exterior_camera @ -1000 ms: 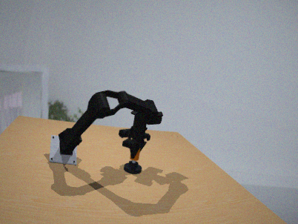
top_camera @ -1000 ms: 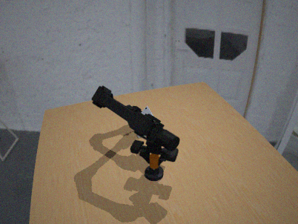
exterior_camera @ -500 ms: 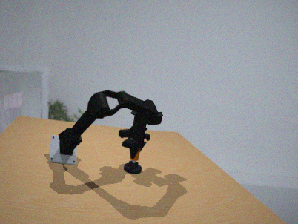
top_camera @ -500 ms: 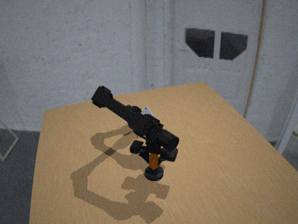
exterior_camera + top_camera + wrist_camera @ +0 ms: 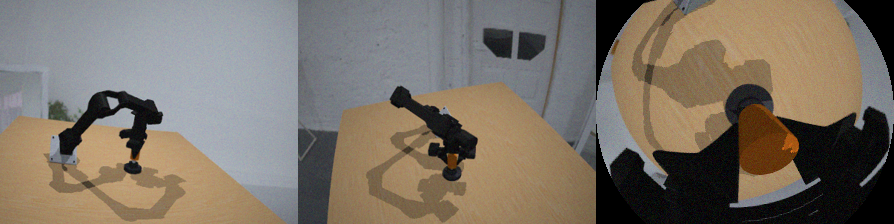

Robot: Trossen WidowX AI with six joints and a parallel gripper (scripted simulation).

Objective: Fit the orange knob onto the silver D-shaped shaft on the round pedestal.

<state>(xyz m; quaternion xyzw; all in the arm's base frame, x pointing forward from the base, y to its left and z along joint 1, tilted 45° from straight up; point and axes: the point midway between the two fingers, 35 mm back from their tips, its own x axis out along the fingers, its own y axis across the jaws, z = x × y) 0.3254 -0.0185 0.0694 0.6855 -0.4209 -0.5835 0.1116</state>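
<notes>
Now: the round pedestal 4 cm below my gripper tip. From my gripper tip the other things lie so: orange knob (3 cm above).
</notes>
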